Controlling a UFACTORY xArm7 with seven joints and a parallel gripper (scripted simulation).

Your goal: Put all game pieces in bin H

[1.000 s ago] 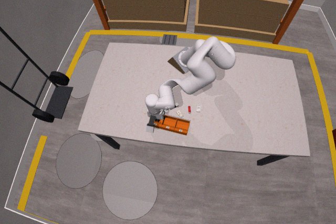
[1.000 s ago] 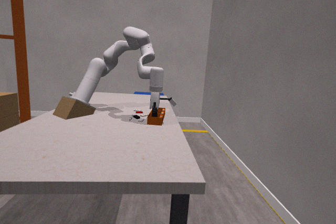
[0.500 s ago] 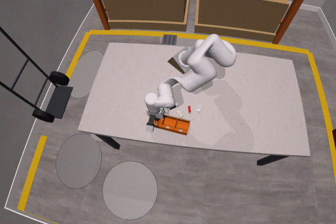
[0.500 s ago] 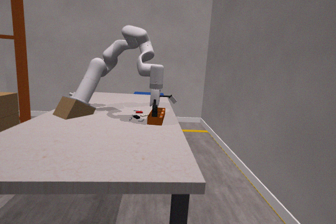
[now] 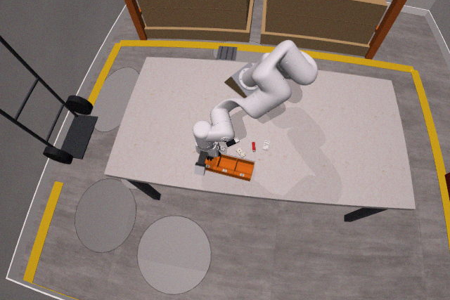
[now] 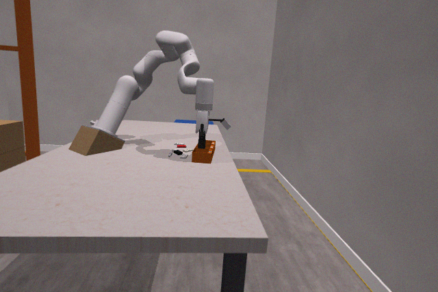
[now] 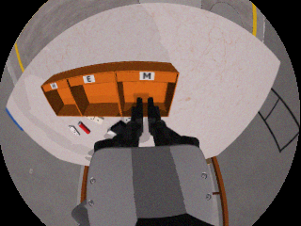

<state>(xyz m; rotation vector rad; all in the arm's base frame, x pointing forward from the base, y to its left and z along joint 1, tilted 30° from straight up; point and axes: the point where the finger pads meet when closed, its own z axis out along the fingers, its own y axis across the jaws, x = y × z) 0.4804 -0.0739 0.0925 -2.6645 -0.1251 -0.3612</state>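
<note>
Now: the orange bin row 8 cm to the left of my hand and 5 cm below it. Round my hand: black piece 14 cm behind, 7 cm to the left, 7 cm below; red piece 17 cm to the left, 15 cm behind, 7 cm below; grey screw 15 cm behind, 7 cm below, 1 cm to the left.
</note>
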